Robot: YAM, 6 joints.
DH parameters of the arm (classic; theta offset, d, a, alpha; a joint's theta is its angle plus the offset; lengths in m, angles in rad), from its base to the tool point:
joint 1: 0 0.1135 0.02 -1.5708
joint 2: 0 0 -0.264 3.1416
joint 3: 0.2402 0 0.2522 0
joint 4: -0.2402 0 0.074 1.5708
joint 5: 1.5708 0 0 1.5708
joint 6: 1.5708 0.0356 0 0
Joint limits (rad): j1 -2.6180..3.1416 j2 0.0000..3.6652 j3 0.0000..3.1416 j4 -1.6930..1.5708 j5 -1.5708..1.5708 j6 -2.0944..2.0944
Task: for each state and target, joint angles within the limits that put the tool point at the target. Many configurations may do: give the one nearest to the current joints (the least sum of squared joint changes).
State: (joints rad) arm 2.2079 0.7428 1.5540 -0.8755 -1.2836 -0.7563
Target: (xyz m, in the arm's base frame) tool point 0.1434 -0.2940 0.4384
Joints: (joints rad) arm 2.1304 0.1306 1.9798 -0.8042 -1.3257 -0.7563
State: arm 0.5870 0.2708 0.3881 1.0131 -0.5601 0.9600
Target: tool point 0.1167 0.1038 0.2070
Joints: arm 0.6106 0.7061 0.0736 0.8116 -0.5343 0.9600
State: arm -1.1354 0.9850 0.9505 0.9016 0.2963 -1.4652
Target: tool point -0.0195 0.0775 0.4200
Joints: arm -1.4176 0.0654 0.6260 1.1177 0.2107 -1.4652
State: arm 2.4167 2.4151 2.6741 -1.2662 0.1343 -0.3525
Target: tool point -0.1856 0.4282 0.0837
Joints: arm 1.9919 2.6708 2.2446 -1.4852 0.1588 -0.3525
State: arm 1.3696 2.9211 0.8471 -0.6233 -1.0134 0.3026
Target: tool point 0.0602 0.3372 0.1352
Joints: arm 1.3013 1.9669 1.1765 -0.7336 -1.1015 0.3026
